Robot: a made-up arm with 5 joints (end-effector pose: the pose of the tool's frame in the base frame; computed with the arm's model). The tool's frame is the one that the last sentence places.
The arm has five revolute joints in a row. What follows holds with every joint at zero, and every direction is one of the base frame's. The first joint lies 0.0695 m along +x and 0.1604 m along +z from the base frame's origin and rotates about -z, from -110 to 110 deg. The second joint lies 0.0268 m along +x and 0.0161 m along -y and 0.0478 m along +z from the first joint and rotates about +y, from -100 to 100 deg. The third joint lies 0.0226 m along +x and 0.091 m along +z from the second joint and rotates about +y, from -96.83 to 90.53 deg. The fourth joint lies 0.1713 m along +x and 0.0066 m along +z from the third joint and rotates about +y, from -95 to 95 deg. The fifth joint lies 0.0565 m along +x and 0.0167 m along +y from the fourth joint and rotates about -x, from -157.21 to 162.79 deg. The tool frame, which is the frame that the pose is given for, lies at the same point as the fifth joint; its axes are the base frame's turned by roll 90, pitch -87.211 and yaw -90 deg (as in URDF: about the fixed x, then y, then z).
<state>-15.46 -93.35 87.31 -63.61 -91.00</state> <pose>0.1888 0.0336 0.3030 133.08 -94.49 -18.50</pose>
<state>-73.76 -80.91 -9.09 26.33 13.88</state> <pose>0.0575 -0.0392 0.4668 82.52 -135.54 25.04</pose>
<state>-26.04 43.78 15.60 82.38 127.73</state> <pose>0.2082 0.0684 0.0792 52.41 44.84 137.63</pose>
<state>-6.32 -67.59 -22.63 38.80 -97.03</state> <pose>0.0488 -0.0017 0.4792 119.16 -89.57 -38.00</pose>
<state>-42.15 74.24 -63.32 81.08 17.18</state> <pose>0.2826 0.1937 0.1287 -0.50 2.02 56.54</pose>
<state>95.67 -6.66 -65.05 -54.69 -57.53</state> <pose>0.0649 -0.0525 0.5114 49.87 156.51 -52.83</pose>
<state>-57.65 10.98 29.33 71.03 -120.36</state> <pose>0.1657 0.1529 0.1348 -22.54 -0.16 -64.71</pose>
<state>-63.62 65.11 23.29 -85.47 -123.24</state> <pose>0.1519 0.1675 0.0521 90.42 7.63 -49.48</pose>
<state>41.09 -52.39 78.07 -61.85 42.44</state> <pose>0.1990 -0.1122 0.2467 -81.73 -96.13 -0.80</pose>
